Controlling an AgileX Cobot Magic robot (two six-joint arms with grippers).
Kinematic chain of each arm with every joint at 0, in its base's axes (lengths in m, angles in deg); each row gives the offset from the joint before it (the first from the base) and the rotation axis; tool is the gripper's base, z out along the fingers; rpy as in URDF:
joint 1: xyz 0 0 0.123 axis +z
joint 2: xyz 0 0 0 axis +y
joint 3: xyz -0.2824 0 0.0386 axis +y
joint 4: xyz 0.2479 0 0.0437 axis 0.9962 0 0.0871
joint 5: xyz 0 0 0 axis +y
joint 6: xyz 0.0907 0 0.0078 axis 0.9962 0 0.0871
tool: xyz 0 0 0 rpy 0 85 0
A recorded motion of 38 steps. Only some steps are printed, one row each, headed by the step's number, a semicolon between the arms.
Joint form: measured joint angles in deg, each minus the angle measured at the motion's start. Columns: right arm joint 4, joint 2, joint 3, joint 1, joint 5, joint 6; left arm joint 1, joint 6, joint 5, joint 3, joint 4, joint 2.
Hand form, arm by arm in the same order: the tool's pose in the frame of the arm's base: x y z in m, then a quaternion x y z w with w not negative. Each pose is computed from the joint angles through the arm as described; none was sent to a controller.
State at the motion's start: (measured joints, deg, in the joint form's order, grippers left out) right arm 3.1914 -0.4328 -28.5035 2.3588 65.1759 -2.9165; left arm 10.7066 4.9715 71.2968 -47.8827 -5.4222 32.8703
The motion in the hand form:
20: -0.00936 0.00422 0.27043 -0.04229 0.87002 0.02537 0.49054; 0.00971 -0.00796 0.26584 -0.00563 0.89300 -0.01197 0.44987
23: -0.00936 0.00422 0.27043 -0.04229 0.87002 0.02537 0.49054; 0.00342 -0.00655 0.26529 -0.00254 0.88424 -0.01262 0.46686
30: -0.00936 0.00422 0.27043 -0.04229 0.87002 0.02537 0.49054; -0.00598 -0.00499 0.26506 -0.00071 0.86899 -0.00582 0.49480
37: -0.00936 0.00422 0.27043 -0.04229 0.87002 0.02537 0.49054; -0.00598 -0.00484 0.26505 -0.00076 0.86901 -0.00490 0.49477
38: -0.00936 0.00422 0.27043 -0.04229 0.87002 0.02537 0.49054; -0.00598 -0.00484 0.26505 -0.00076 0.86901 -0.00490 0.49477
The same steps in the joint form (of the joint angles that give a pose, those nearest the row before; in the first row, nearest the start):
20: 0.00 0.00 0.00 0.00 0.00 0.00; -4.88 0.10 -7.65 20.79 -0.84 -27.58
23: 0.00 0.00 0.00 0.00 0.00 0.00; -6.94 -1.66 -7.65 20.92 0.67 -30.05
30: 0.00 0.00 0.00 0.00 0.00 0.00; -7.90 -2.48 -7.65 20.92 2.13 -33.79
37: 0.00 0.00 0.00 0.00 0.00 0.00; -7.90 -2.47 -7.65 20.92 2.23 -33.79
38: 0.00 0.00 0.00 0.00 0.00 0.00; -7.90 -2.47 -7.65 20.92 2.23 -33.79

